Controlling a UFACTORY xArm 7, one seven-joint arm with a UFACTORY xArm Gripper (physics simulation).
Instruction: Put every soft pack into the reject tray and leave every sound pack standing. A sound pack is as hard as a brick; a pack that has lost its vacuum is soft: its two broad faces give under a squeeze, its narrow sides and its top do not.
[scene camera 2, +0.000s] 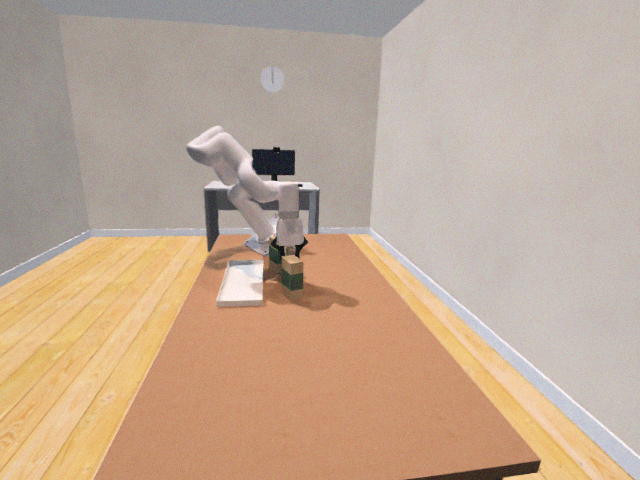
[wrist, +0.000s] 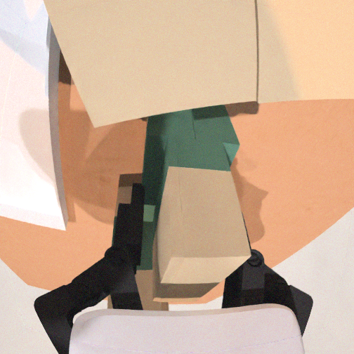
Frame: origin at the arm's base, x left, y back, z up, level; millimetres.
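Seen in the pictures: arm's base, origin of the base link: (scene camera 2: 267, 234).
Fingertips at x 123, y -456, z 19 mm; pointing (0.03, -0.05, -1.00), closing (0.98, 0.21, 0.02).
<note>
Offsets run from my fingertips to a thing's top centre. Level surfaces: height alone.
A tan and green pack {dx -1, dy -135, dz -4 mm} (scene camera 2: 292, 280) (wrist: 165, 55) stands upright nearest scene camera 2, its tan part large at the top of the wrist view. A second tan and green pack (wrist: 202, 215) is between the fingers of my gripper (scene camera 2: 290, 253) (wrist: 179, 201), which is open and not gripping it; the right finger is mostly hidden behind this pack. A third pack {dx -63, dy +125, dz +16 mm} (scene camera 2: 275, 253) (wrist: 146, 250) stands behind the left finger and is partly covered. The white reject tray {dx -180, dy -10, dz -63 mm} (scene camera 2: 240, 303) (wrist: 55, 150) lies left of the packs; no pack shows in its visible part. Softness cannot be seen.
The brown table {dz -85 mm} (scene camera 2: 289, 372) stretches toward scene camera 2. The arm's base (scene camera 2: 256, 246) stands at its far end. A grey desk (scene camera 2: 210, 217) with a black monitor (scene camera 2: 273, 161) stands behind. The large tan pack is close to the wrist camera.
</note>
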